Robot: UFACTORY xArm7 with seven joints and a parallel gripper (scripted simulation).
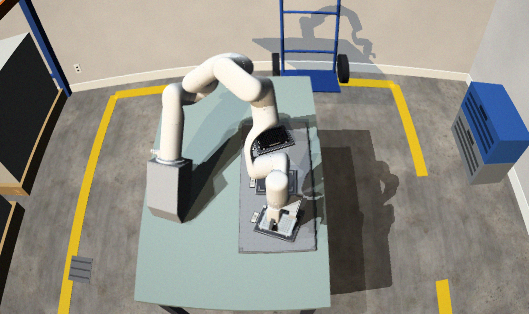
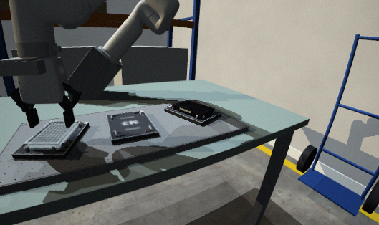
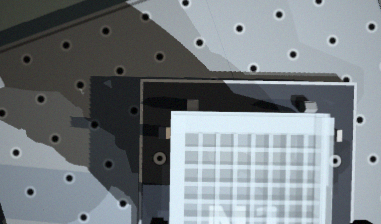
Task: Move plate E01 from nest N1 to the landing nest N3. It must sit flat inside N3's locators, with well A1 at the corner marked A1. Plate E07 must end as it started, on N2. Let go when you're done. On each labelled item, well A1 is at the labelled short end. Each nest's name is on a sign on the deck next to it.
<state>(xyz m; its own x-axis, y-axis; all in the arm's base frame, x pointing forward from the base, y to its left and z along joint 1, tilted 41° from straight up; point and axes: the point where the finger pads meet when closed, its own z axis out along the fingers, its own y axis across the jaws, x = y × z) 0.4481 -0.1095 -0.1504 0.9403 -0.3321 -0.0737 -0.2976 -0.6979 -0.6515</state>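
Right now my hand is 3 cm above the clear well plate E01. The rest, counted from my hand: landing nest N3 (20 cm to the left, 4 cm below, 1 cm behind); then nest N1 (4 cm below); then black plate E07 (42 cm to the left, 4 cm behind, 3 cm below).
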